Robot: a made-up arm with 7 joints.
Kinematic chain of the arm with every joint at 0, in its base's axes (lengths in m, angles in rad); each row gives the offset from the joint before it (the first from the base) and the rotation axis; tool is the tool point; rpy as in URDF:
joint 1: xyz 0 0 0.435 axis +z
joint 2: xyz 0 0 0 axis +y
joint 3: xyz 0 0 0.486 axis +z
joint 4: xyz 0.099 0 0 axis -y
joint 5: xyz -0.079 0 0.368 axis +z
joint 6: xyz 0 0 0 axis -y
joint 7: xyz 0.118 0 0 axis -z
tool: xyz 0 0 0 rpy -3.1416 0 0
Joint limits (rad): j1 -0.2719..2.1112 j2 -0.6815..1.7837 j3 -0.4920..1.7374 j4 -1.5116..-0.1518 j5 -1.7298..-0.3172 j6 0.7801..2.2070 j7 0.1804..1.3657
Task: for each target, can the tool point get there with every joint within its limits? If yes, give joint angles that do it. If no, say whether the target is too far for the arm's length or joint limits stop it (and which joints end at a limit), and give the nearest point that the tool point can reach.
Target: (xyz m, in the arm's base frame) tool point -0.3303 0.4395 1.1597
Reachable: yes | joints 1.0545 0.1902 1.3498 -1.2026 -0.9885 1.9255 1.2337
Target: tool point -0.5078 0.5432 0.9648
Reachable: yes | joints 1.6686 0.6126 1.0862 -1.0895 -1.6199 2.0372 0.9321
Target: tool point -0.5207 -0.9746 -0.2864
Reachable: no: too far | nearest point 0.3210 -0.4076 -0.1240 | short by 1.028 m
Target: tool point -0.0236 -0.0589 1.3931
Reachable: yes | joints -0.0563 -0.4235 -0.2892 -0.8219 -1.1559 2.0455 0.6582
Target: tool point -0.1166 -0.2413 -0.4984
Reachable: no: joint limits stop it (at a limit: joint 1, joint 2, joint 4, joint 5) | nearest point 0.3351 -0.2508 -0.1918 | short by 0.546 m
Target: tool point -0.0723 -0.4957 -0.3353
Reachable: no: joint limits stop it (at a limit: joint 1, joint 2, joint 3, joint 4, joint 5) | nearest point 0.3111 -0.3802 -0.1358 | short by 0.447 m
